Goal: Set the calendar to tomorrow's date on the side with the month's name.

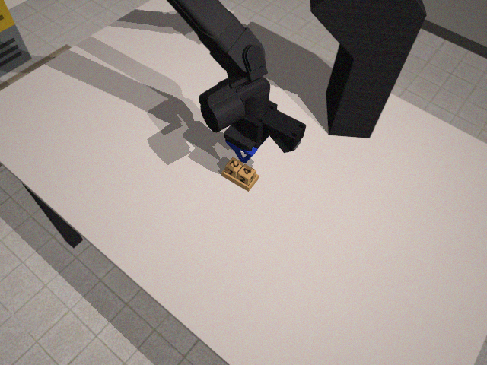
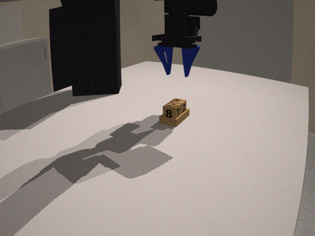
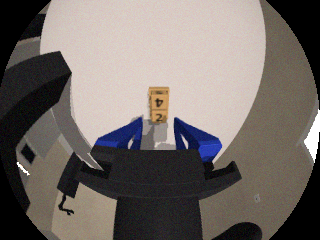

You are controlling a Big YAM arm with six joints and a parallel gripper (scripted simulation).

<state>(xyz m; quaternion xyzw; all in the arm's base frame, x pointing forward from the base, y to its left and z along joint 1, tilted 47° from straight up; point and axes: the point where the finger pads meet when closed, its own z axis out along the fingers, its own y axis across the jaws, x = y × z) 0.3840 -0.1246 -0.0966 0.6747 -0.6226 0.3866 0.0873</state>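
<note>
Now: the wooden digit cube 40 mm to the right of my hand and 90 mm below it. Round my hand: wooden tray (20 mm to the right, 100 mm below).
</note>
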